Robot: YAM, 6 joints.
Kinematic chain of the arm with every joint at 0, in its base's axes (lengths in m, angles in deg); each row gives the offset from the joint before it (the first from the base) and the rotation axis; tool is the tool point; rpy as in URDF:
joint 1: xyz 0 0 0.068 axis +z
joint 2: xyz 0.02 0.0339 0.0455 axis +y
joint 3: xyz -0.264 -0.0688 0 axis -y
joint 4: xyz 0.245 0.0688 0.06 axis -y
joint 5: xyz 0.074 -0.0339 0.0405 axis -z
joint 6: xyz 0.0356 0 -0.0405 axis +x
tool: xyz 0 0 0 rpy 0 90 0
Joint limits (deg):
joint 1: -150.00..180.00
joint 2: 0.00..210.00
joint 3: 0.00..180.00
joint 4: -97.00..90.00
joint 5: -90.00..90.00
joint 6: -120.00..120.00
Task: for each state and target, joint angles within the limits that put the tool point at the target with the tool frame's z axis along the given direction. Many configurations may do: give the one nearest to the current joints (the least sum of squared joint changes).
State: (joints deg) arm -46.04 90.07 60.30 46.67 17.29 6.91
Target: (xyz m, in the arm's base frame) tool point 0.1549 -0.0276 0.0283 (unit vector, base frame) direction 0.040 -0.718 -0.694
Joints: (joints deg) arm -0.76 103.54 15.05 2.57 45.88 6.91
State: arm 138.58 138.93 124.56 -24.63 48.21 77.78
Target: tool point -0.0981 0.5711 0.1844 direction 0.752 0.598 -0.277
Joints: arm 102.80 150.63 135.11 -18.10 59.98 77.78
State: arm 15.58 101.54 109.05 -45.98 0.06 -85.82
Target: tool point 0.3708 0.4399 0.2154 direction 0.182 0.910 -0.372
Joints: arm 48.20 141.92 124.42 -7.44 -28.09 -85.82
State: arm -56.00 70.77 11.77 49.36 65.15 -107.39
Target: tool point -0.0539 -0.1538 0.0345 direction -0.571 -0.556 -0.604
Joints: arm -104.06 115.04 0.11 73.23 24.76 -107.39
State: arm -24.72 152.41 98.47 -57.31 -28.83 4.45
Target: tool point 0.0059 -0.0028 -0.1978 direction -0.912 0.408 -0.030
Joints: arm -24.30 202.97 63.57 -38.88 0.20 4.45
